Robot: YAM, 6 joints.
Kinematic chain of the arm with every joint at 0, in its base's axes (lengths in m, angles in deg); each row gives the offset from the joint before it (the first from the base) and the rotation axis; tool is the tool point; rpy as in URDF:
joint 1: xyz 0 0 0.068 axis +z
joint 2: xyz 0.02 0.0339 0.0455 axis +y
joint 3: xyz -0.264 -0.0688 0 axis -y
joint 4: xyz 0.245 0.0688 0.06 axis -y
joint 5: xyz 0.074 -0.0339 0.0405 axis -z
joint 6: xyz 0.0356 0 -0.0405 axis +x
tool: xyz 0 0 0 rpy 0 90 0
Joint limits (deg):
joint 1: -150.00..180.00
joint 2: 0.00..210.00
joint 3: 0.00..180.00
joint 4: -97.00..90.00
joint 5: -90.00..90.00
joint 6: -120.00..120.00
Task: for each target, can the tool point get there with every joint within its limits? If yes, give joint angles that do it. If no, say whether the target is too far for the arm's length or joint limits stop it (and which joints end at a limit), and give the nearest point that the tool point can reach.
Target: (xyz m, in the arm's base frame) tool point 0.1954 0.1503 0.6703
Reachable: yes | joints 29.66 108.55 160.72 11.71 -72.29 21.56
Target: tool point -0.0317 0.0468 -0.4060
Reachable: no: joint limits stop it (at a limit: joint 2) | nearest point -0.0493 0.0728 -0.3427 | short by 0.071 m
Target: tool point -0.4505 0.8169 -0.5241
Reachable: no: too far | nearest point -0.2606 0.4726 -0.2335 | short by 0.489 m
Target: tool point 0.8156 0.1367 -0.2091
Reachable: no: too far | nearest point 0.5929 0.0994 -0.1188 | short by 0.243 m
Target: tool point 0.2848 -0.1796 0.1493
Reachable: yes | joints -37.60 119.31 78.98 -75.57 -61.96 -95.23
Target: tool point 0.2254 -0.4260 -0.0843
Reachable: yes | joints -64.29 167.63 117.44 -39.40 -30.85 -36.82
